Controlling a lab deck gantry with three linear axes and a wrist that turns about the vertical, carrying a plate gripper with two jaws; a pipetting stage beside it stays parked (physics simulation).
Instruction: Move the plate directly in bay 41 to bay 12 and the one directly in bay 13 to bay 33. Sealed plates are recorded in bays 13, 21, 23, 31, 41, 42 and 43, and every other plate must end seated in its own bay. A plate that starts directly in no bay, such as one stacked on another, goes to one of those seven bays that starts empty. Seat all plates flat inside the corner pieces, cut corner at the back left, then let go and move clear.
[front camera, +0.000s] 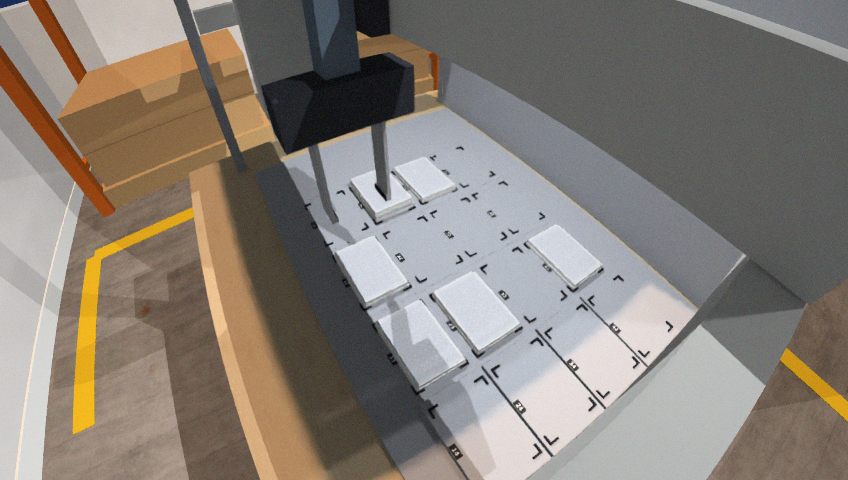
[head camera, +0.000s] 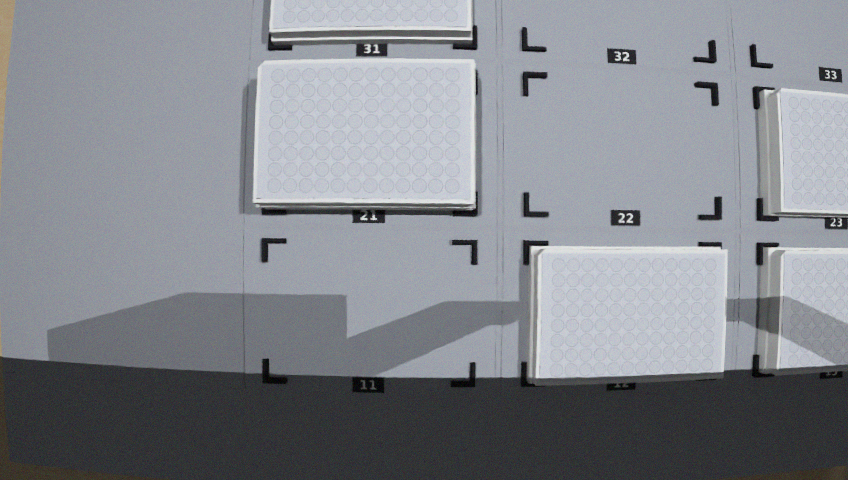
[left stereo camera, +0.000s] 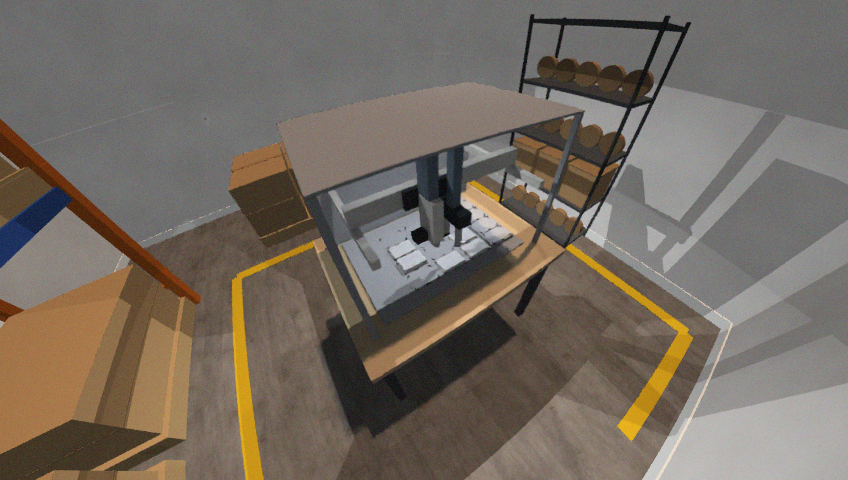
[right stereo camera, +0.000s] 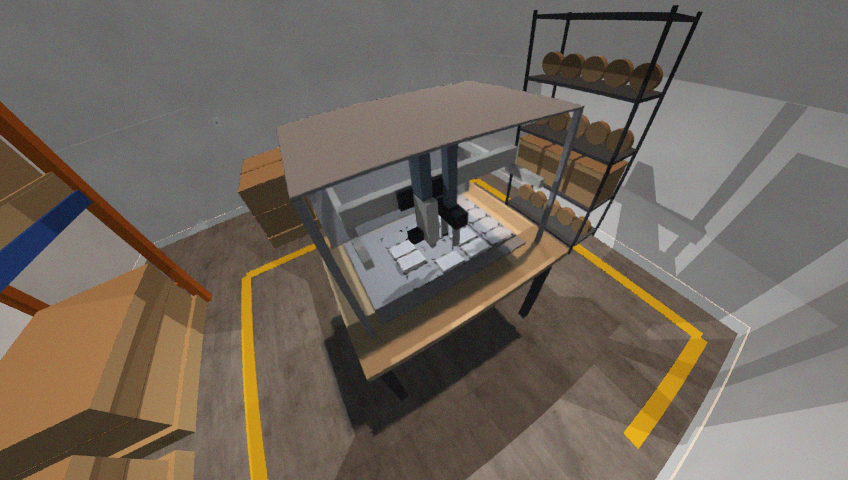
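Seen in the pictures: gripper, between the fingertips: (front camera: 357, 204) (left stereo camera: 451, 240) (right stereo camera: 450, 240); robot's base, origin of its link: (front camera: 306, 206) (head camera: 269, 377) (left stereo camera: 416, 289) (right stereo camera: 415, 289).
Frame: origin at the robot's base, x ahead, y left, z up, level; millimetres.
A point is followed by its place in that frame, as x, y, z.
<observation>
My gripper (front camera: 359, 209) {228, 43, 160} is open, with nothing between its jaws; in the front view it hangs above the deck and one jaw overlaps the stack. A white plate (front camera: 371, 270) {237, 43, 14} (head camera: 627, 314) {222, 45, 14} lies flat in bay 12, apparently inside its corner pieces. Another plate (front camera: 419, 344) {398, 40, 14} (head camera: 815, 333) {359, 29, 14} is in bay 13. Bay 21 bears two stacked plates (front camera: 368, 193) {67, 122, 27} (head camera: 365, 133) {65, 148, 27}. Single plates are in bay 31 (front camera: 425, 177) {71, 257, 14} (head camera: 371, 13) {65, 226, 14}, bay 23 (front camera: 476, 312) {399, 145, 14} (head camera: 818, 151) {361, 150, 14} and bay 43 (front camera: 565, 254) {396, 359, 14}. Bays 41, 33, 11 and 42 hold no plate. The gripper does not show in the head view.
The pipetting stage (left stereo camera: 433, 217) (right stereo camera: 426, 217) is behind the gripper in the stereo views. A grey upright post (front camera: 211, 89) {-247, -104, 222} stands left of the deck in the front view. A wooden border (front camera: 232, 297) {141, -204, -10} runs along the deck's front. Cardboard boxes (front camera: 160, 101) stand beyond it.
</observation>
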